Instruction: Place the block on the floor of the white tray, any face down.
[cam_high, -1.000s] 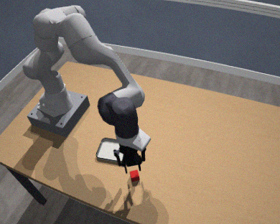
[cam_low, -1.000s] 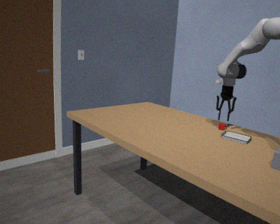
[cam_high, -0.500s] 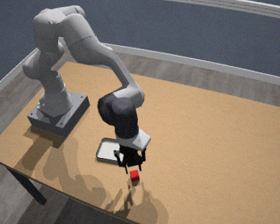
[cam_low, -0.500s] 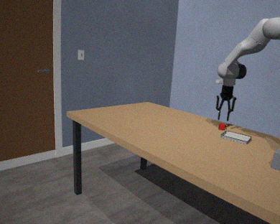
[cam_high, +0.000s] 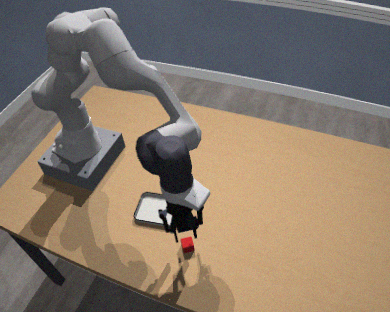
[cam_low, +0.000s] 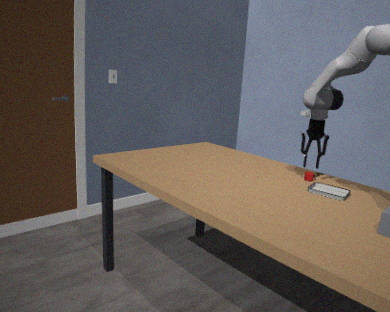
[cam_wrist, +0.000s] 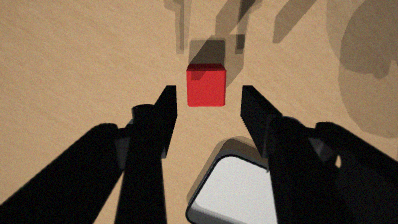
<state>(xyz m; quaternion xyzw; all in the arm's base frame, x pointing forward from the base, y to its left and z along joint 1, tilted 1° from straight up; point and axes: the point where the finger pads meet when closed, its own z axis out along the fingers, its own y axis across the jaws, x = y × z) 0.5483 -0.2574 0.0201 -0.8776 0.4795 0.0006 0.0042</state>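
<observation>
My hand is 80 mm above the block. The rest, counted from my hand: tray (150 mm behind, 110 mm to the left, 90 mm below).
</observation>
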